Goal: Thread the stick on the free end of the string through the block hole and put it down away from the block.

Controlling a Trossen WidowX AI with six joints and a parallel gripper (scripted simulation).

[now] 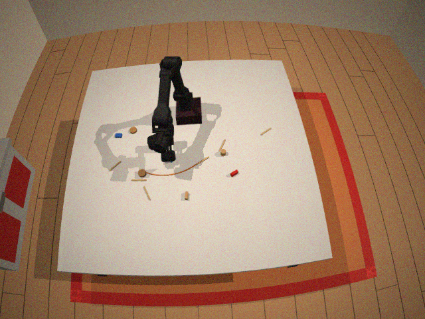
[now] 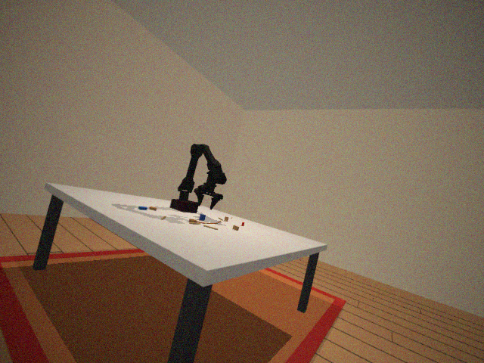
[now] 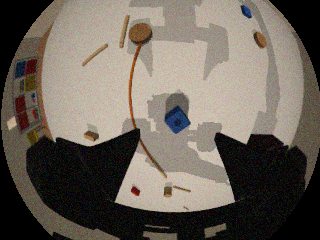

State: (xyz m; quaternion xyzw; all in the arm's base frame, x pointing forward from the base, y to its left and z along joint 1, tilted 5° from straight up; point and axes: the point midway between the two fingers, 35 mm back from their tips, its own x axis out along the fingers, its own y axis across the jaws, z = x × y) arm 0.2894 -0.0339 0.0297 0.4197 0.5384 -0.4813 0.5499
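My gripper tip is 6 cm above the blue cube. Round my gripper tip: thin stick (14 cm to the left, 7 cm below); then red piece (31 cm to the left, 6 cm below, 5 cm ahead); then wooden block (19 cm ahead, 10 cm to the left, 6 cm below).
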